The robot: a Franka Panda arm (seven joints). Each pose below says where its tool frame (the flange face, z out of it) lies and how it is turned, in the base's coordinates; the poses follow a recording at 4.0 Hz.
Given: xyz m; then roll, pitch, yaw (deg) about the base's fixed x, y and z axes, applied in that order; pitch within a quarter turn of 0, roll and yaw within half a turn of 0.
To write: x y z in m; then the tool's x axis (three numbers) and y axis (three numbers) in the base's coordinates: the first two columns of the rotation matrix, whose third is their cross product. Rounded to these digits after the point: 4 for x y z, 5 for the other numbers.
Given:
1: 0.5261, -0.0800, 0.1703, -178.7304, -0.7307, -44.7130
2: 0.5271, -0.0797, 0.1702, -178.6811, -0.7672, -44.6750
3: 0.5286, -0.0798, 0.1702, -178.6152, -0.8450, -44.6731
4: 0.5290, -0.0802, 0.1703, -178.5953, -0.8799, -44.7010
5: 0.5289, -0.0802, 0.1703, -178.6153, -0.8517, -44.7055
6: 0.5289, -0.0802, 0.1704, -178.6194, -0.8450, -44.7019
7: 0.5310, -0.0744, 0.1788, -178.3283, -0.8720, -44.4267
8: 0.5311, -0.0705, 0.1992, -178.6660, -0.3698, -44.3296
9: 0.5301, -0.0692, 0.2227, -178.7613, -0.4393, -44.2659
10: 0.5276, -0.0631, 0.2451, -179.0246, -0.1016, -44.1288
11: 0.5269, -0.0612, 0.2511, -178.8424, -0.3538, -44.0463
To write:
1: 0.5261, -0.0800, 0.1703, 0.71058, -0.70350, 0.01275, -0.70318, -0.71066, -0.02216
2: 0.5271, -0.0797, 0.1702, 0.71104, -0.70302, 0.01339, -0.70268, -0.71113, -0.02302
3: 0.5286, -0.0798, 0.1702, 0.71105, -0.70298, 0.01475, -0.70260, -0.71117, -0.02416
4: 0.5290, -0.0802, 0.1703, 0.71070, -0.70332, 0.01536, -0.70293, -0.71084, -0.02451
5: 0.5289, -0.0802, 0.1703, 0.71065, -0.70339, 0.01486, -0.70300, -0.71078, -0.02416
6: 0.5289, -0.0802, 0.1704, 0.71070, -0.70334, 0.01475, -0.70296, -0.71082, -0.02409
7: 0.5310, -0.0744, 0.1788, 0.71406, -0.69992, 0.01522, -0.69938, -0.71415, -0.02917
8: 0.5311, -0.0705, 0.1992, 0.71532, -0.69877, 0.00645, -0.69849, -0.71524, -0.02328
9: 0.5301, -0.0692, 0.2227, 0.71609, -0.69797, 0.00767, -0.69771, -0.71606, -0.02162
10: 0.5276, -0.0631, 0.2451, 0.71778, -0.69627, 0.00177, -0.69615, -0.71769, -0.01702
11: 0.5269, -0.0612, 0.2511, 0.71876, -0.69523, 0.00617, -0.69501, -0.71872, -0.02020
